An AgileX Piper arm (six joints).
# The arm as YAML. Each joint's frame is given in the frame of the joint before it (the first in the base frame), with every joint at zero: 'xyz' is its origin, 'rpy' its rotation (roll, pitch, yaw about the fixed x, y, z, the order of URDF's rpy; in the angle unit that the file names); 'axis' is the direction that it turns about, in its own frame. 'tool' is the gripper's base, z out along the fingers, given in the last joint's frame.
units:
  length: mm
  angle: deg
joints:
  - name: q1
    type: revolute
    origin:
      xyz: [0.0, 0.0, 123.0]
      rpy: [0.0, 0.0, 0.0]
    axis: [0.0, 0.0, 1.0]
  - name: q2
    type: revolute
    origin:
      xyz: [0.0, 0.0, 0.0]
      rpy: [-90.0, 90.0, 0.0]
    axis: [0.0, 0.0, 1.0]
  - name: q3
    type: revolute
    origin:
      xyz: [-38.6, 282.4, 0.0]
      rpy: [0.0, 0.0, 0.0]
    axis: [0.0, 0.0, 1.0]
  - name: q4
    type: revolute
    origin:
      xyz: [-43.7, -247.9, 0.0]
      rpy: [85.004, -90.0, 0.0]
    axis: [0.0, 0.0, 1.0]
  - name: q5
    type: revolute
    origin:
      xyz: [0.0, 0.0, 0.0]
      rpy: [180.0, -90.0, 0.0]
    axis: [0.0, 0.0, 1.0]
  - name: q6
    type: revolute
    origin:
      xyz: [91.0, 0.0, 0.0]
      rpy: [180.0, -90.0, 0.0]
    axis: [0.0, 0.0, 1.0]
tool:
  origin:
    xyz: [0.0, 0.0, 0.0]
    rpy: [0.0, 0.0, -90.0]
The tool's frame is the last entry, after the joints.
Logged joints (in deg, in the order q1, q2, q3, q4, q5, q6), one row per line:
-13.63 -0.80 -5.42 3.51 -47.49 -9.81
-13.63 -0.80 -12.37 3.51 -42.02 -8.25
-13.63 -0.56 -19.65 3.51 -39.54 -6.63
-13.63 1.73 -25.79 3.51 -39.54 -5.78
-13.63 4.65 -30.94 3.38 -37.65 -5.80
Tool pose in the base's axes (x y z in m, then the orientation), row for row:
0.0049 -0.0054 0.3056 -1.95 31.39 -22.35
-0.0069 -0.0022 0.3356 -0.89 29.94 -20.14
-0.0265 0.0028 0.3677 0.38 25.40 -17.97
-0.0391 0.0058 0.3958 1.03 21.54 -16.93
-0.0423 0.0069 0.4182 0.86 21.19 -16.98
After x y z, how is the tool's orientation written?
As angles about the fixed x, y, z axes (roll, pitch, yaw), in degrees.
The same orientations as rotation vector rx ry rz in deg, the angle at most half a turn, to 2 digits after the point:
4.24 31.35 -21.25
4.40 29.78 -19.44
4.35 25.13 -17.76
4.19 21.23 -16.92
3.98 20.91 -16.94

